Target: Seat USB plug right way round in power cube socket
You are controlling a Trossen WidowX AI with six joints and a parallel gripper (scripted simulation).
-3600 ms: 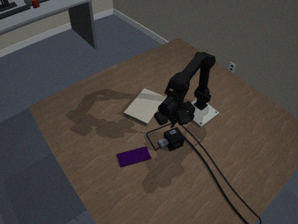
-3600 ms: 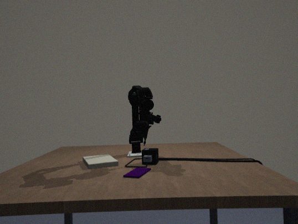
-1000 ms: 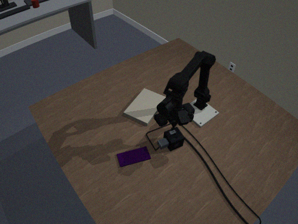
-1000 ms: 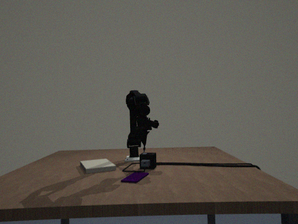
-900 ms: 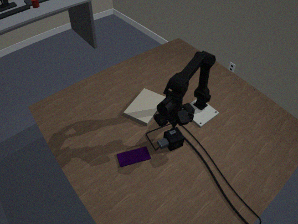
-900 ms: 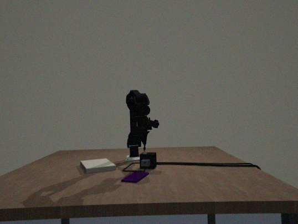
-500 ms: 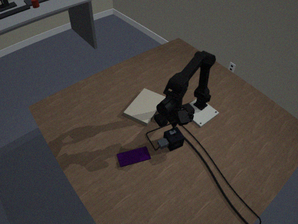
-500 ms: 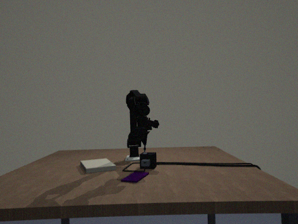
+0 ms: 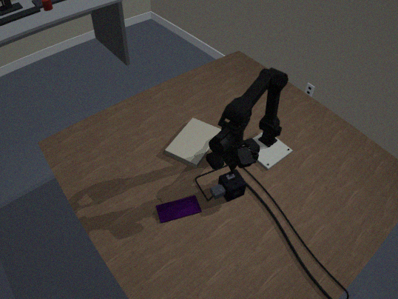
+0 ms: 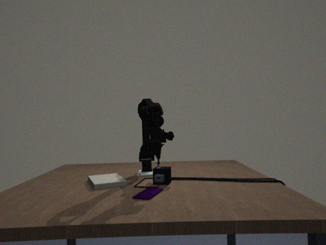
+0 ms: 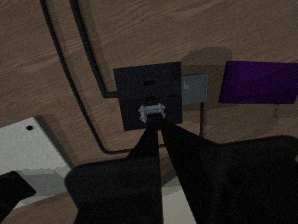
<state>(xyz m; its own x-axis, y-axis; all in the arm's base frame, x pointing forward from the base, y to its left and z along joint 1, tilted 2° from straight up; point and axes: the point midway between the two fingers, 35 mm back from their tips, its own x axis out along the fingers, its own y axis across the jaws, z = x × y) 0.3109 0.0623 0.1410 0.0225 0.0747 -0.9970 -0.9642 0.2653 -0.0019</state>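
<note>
The silver socket lies 50 mm below my gripper tip. Also, from my gripper tip: silver USB plug 20 mm below; then purple flat card 210 mm ahead, 120 mm below, 60 mm to the right; then pale flat box 270 mm to the right, 110 mm below, 50 mm behind.
</note>
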